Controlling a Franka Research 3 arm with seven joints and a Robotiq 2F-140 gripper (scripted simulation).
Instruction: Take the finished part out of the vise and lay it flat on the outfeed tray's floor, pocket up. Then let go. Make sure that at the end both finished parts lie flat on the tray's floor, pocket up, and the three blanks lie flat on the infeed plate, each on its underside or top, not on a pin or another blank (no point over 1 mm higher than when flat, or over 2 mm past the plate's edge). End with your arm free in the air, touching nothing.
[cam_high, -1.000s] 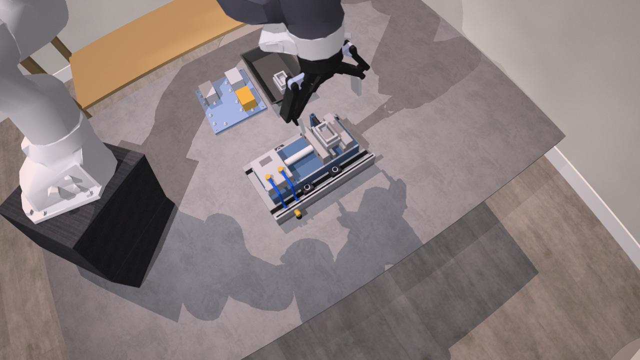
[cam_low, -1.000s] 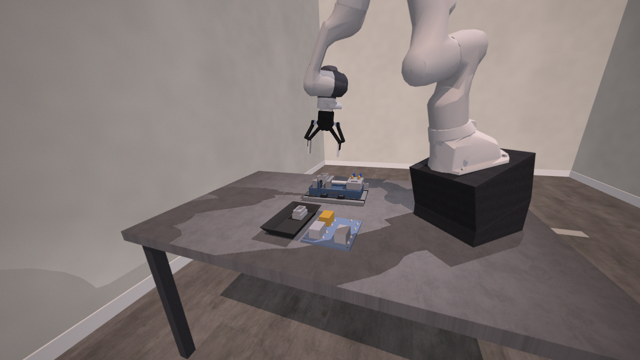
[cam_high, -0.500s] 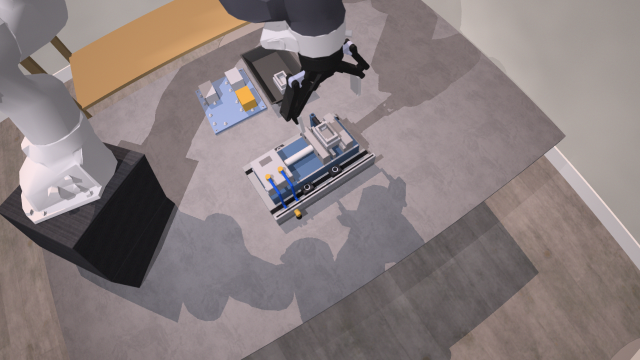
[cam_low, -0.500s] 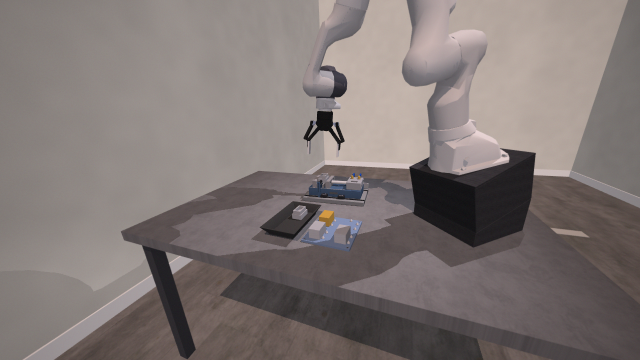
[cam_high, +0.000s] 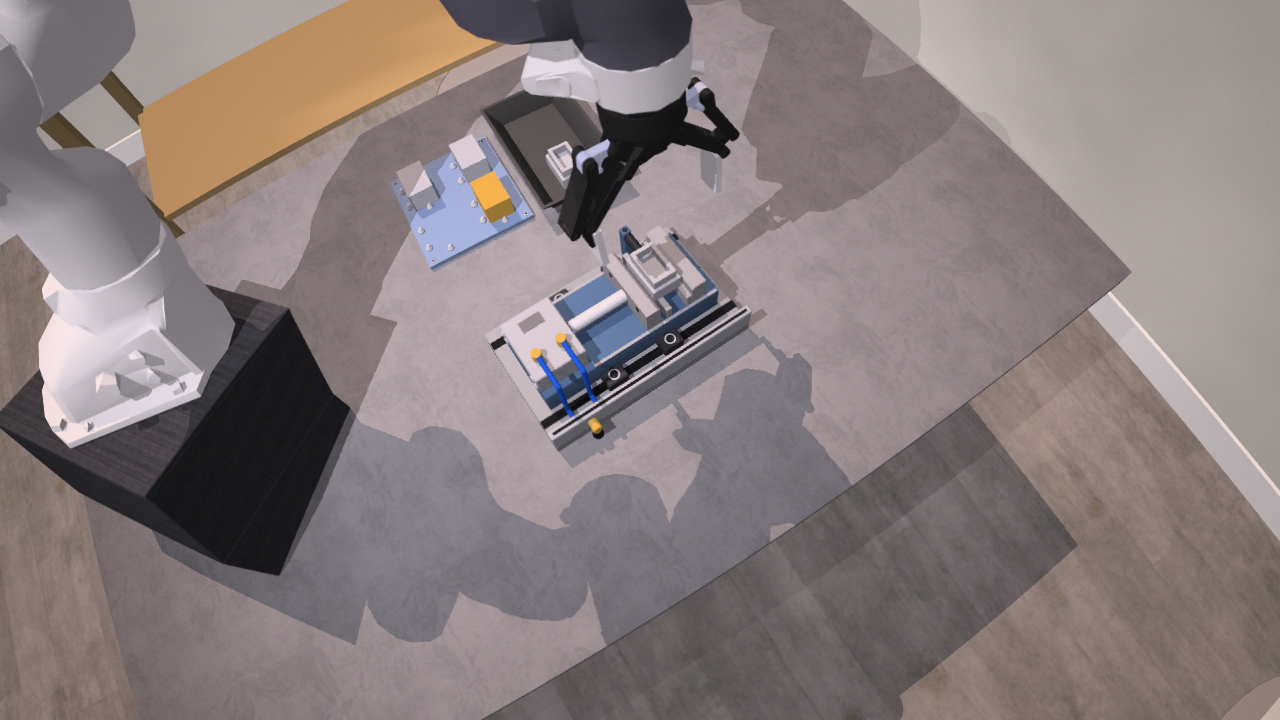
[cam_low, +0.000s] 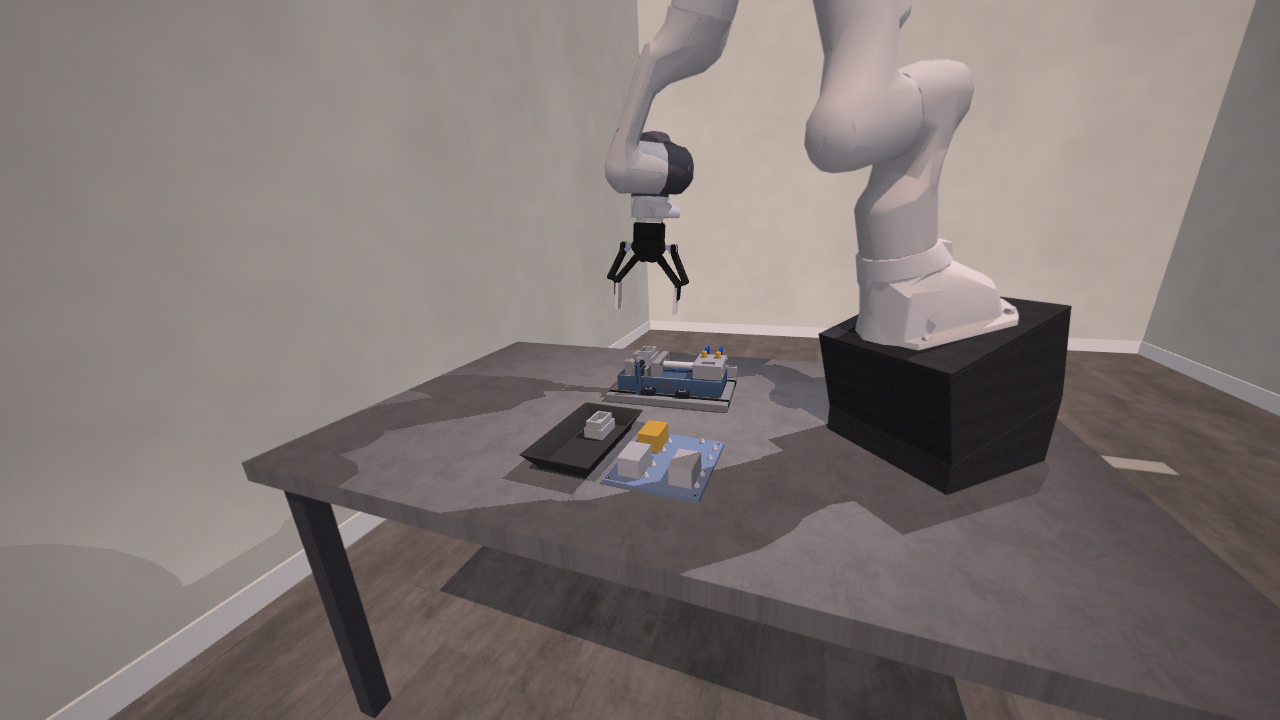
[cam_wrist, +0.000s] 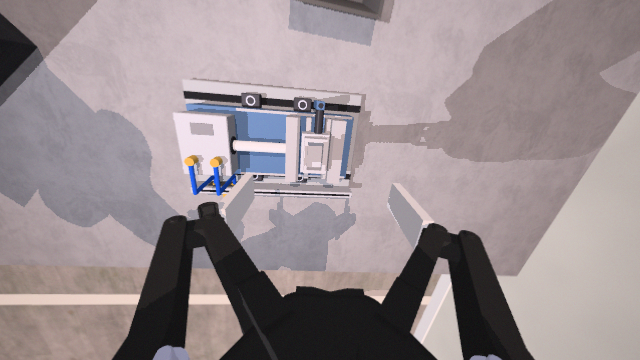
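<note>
The vise lies 7 cm behind my hand, 2 cm to the left of it and 18 cm below it. From my hand the other things lie so: orange block 7 cm behind, 30 cm to the left, 20 cm below; then light blue fixture plate 11 cm behind, 35 cm to the left, 22 cm below.
</note>
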